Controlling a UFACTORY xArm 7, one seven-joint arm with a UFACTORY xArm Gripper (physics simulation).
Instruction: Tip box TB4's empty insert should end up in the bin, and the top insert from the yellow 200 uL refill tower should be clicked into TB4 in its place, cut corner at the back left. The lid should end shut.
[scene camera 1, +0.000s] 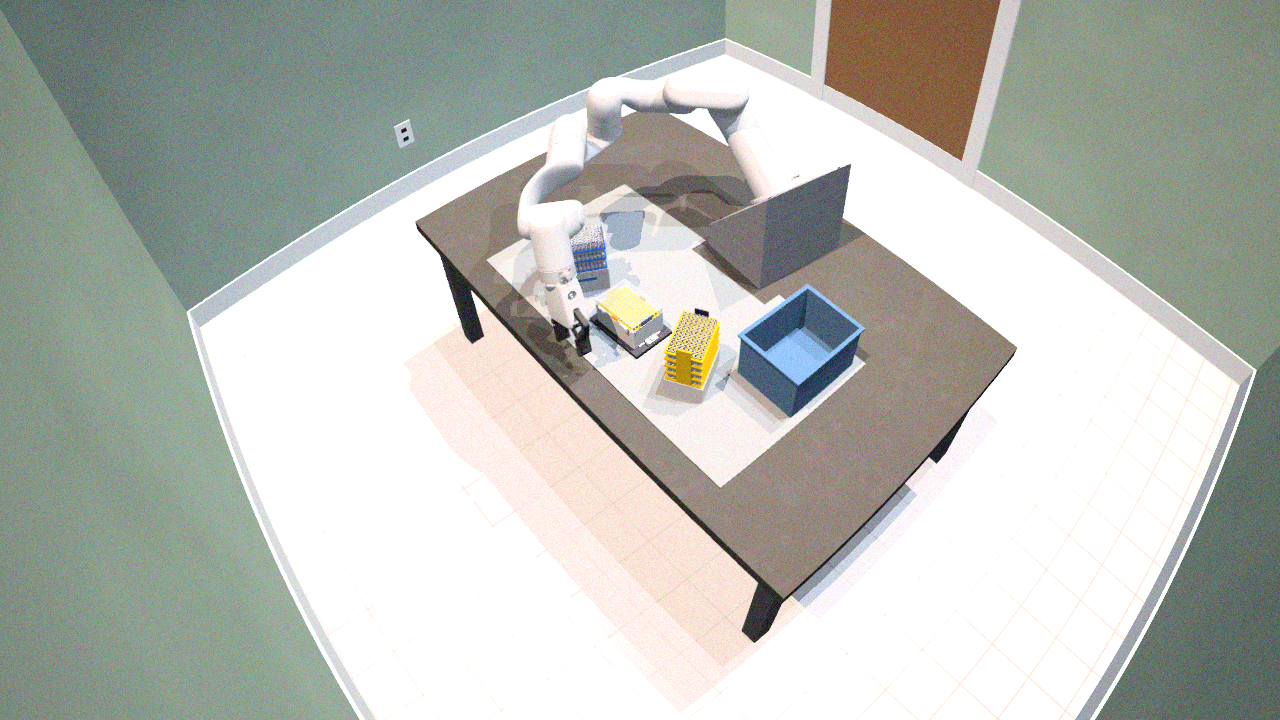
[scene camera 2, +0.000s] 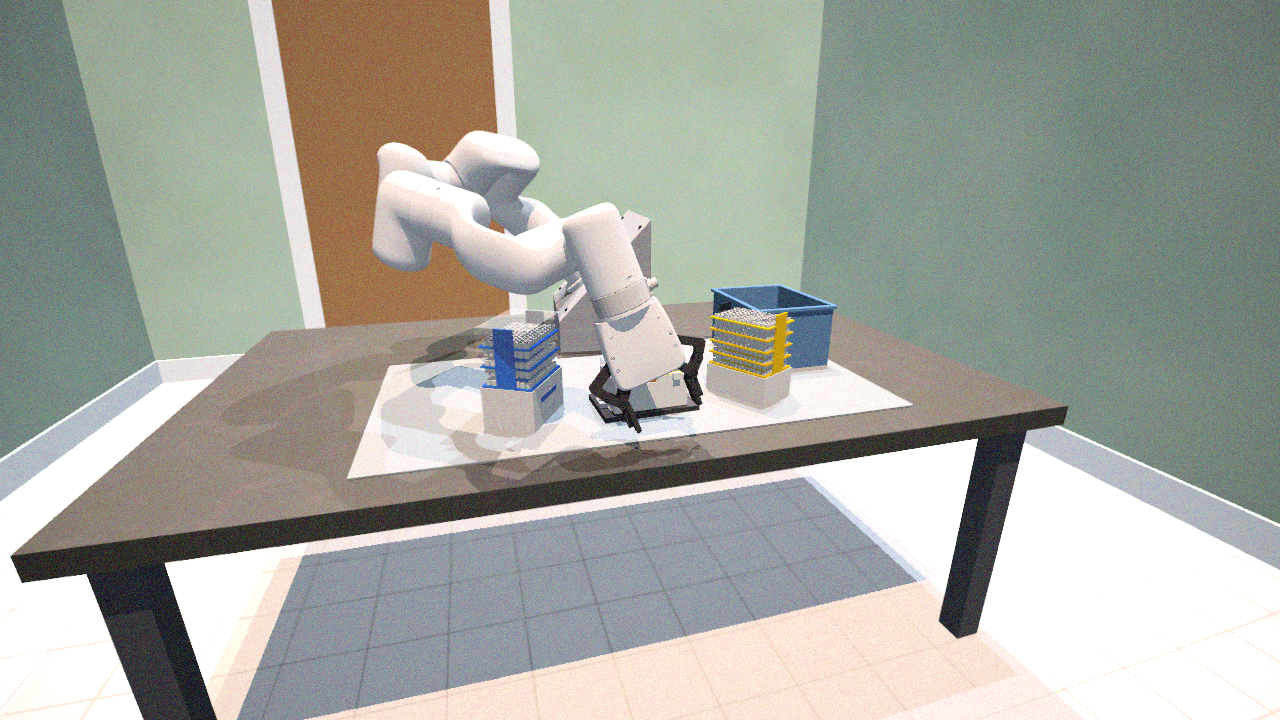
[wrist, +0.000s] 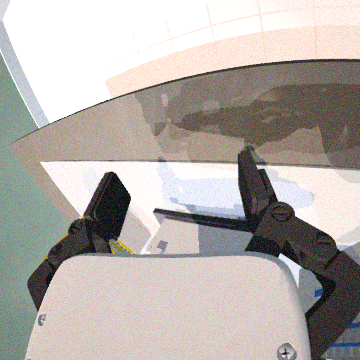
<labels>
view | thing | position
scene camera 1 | my gripper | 574, 346
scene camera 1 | tip box TB4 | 632, 319
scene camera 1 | blue bin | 792, 353
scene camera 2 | my gripper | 667, 415
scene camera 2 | blue bin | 811, 328
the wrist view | my gripper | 176, 176
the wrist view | tip box TB4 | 179, 232
</labels>
